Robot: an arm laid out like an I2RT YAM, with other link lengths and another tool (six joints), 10 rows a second.
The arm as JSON. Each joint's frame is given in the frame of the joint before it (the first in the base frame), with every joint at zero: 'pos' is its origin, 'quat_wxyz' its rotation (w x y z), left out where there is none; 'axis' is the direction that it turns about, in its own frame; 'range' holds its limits. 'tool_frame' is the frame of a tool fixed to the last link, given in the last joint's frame.
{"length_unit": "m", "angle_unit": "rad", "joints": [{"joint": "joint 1", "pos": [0.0, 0.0, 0.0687], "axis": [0.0, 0.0, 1.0], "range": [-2.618, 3.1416]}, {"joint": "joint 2", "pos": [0.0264, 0.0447, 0.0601], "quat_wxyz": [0.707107, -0.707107, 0.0, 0.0], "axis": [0.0, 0.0, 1.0], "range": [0.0, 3.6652]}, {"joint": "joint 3", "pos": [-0.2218, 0.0, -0.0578], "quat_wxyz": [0.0, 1.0, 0.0, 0.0], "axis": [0.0, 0.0, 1.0], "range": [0.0, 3.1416]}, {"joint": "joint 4", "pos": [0.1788, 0.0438, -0.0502], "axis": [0.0, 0.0, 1.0], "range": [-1.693, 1.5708]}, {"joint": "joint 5", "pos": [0.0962, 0.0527, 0.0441], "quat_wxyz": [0.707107, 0.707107, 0.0, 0.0], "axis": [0.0, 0.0, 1.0], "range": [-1.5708, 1.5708]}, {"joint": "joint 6", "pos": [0.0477, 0.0, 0.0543], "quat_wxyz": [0.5, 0.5, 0.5, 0.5], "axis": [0.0, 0.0, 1.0], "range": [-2.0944, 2.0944]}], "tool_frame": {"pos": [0.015, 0.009, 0.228], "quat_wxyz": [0.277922, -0.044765, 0.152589, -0.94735]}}
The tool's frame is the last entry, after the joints.
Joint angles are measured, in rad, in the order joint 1, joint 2, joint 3, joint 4, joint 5, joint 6. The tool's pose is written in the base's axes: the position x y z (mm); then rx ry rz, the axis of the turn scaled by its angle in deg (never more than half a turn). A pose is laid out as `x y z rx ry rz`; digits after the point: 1 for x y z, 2 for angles.
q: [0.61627, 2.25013, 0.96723, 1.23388, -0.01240, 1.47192]
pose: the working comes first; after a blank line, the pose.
Where each joint sits with the arm in this pose, in the base's axes (m; each line is computed from the numbers above, not from the rounded line before):
joint 1: 0.0000 0.0000 0.0687
joint 2: -0.0043 0.0517 0.1288
joint 3: 0.1428 0.0851 0.3014
joint 4: 0.1895 0.1797 0.1424
joint 5: 0.2955 0.2007 0.1903
joint 6: 0.3319 0.2272 0.1337
the tool: 0.5110 0.3667 0.1067

511.0 366.7 106.7 -120.69 5.90 -92.32
